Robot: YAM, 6 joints.
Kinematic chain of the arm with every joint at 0, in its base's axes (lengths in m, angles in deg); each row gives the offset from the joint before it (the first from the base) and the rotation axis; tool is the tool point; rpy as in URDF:
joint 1: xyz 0 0 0.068 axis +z
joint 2: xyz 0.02 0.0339 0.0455 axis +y
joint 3: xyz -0.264 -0.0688 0 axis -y
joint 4: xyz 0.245 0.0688 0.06 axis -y
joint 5: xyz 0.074 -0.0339 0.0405 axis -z
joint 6: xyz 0.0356 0 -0.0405 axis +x
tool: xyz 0 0 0 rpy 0 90 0
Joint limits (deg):
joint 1: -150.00..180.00
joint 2: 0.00..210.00
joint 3: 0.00..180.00
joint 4: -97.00..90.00
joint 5: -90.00..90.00
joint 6: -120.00..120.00
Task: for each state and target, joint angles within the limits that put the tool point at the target. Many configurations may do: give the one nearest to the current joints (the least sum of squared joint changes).
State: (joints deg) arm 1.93 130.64 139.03 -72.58 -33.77 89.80
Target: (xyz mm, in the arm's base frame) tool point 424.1 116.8 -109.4
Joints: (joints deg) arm 12.89 175.42 124.96 -65.76 -32.69 89.80
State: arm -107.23 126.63 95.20 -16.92 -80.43 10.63
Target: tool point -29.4 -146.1 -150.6
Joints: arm -114.68 173.76 53.64 -22.48 -74.41 10.63
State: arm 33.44 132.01 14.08 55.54 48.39 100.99
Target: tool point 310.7 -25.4 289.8
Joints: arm 0.43 86.68 42.71 68.29 51.10 100.99
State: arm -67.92 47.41 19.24 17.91 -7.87 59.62
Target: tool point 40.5 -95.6 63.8
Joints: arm -69.72 55.30 0.00 -10.27 -7.82 59.62
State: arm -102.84 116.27 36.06 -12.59 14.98 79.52
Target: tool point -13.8 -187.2 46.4
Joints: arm -91.63 100.93 27.31 -21.25 13.76 79.52
